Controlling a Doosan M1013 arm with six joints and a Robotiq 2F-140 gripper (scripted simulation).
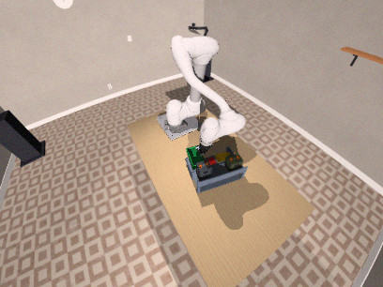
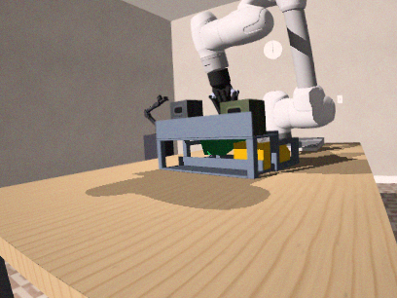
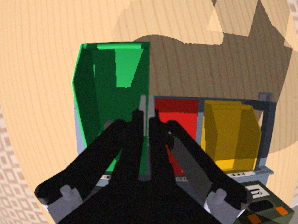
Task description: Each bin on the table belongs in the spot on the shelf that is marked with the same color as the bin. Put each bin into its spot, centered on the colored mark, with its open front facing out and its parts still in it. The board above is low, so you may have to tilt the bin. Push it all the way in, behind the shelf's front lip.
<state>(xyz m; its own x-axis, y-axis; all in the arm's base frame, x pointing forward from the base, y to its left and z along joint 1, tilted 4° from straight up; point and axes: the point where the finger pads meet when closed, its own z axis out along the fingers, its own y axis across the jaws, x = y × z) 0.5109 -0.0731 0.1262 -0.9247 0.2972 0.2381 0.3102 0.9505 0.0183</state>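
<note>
Now: hand 3 cm past the green bin, 4 cm to the left of it and 4 cm above it. The rest, counted from my hand: dark box: 15 cm ahead, 10 cm to the right, 4 cm above; then yellow bin: 13 cm ahead, 14 cm to the left, 8 cm below.
</note>
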